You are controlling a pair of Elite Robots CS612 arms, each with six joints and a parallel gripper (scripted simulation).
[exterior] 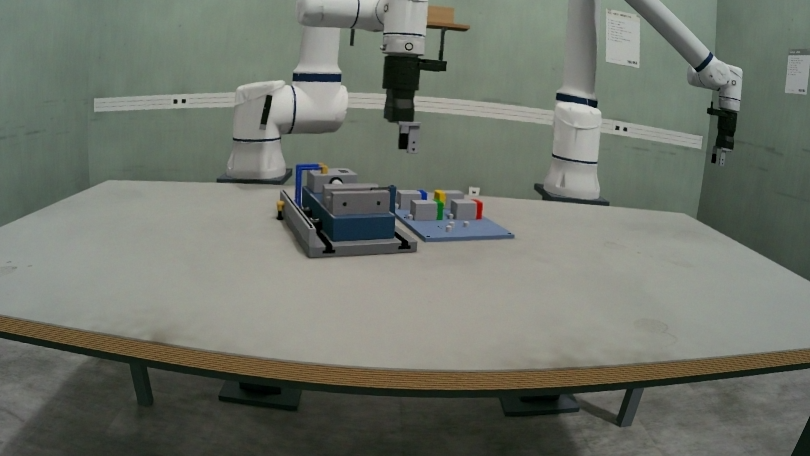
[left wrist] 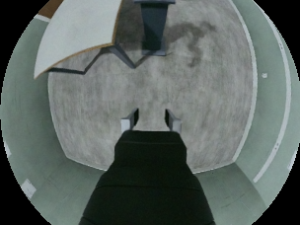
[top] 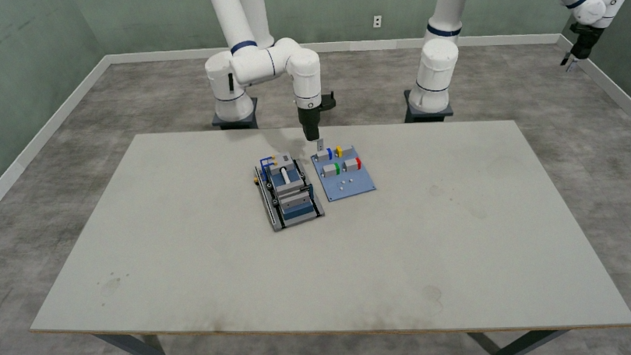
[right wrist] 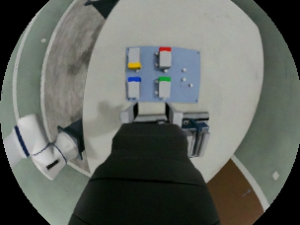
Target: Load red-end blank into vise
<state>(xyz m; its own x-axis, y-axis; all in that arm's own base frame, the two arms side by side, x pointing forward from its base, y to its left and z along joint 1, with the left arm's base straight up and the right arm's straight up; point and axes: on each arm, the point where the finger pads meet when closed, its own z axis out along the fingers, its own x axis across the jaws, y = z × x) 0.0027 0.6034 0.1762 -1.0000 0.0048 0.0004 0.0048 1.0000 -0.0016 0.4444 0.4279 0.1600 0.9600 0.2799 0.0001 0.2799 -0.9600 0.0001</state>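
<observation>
My right gripper is now 130 mm above the green-ended blank, 50 mm to the right of it and 20 mm short of it. Also, from my right hand: work stop (160 mm ahead, 70 mm below, 50 mm to the right); then blue plate (160 mm below, 90 mm to the left, 10 mm ahead); then blue-ended blank (130 mm below, 60 mm behind, 20 mm to the left).
</observation>
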